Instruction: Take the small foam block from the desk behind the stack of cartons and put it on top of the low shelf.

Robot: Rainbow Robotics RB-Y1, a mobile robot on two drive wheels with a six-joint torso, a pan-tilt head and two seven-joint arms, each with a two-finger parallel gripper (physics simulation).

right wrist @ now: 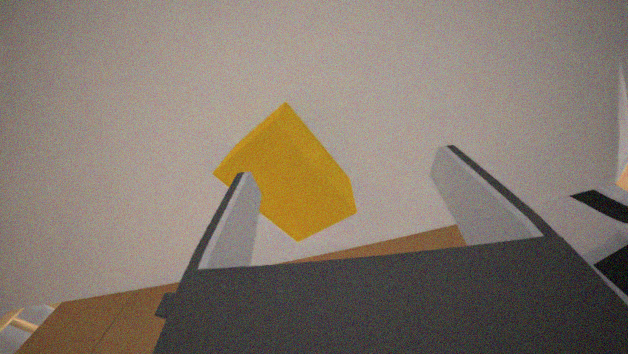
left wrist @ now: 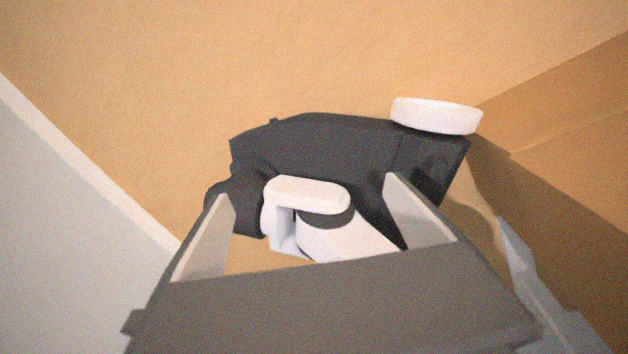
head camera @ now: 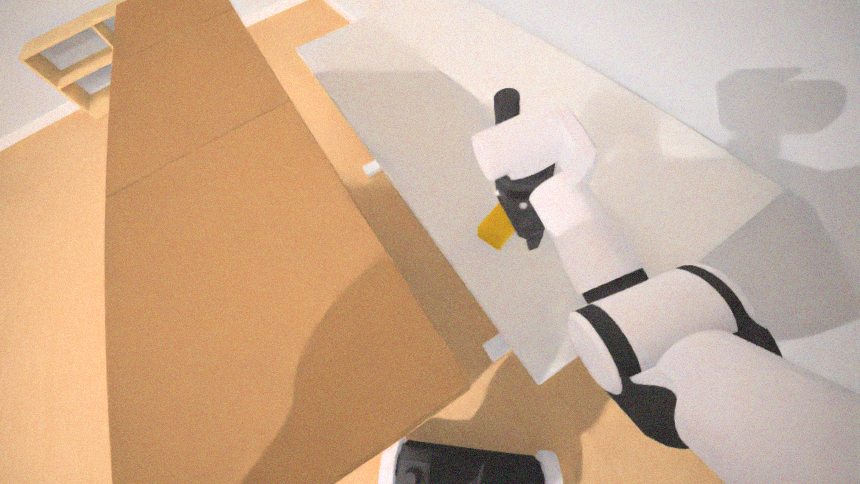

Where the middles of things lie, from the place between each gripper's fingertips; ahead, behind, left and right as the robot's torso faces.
I see the yellow foam block [head camera: 496,228] 77 cm ahead of my left hand, 43 cm to the right of it and 21 cm above it.
I see the yellow foam block 40 mm below my right hand, 30 mm to the left of it and 30 mm ahead of it.
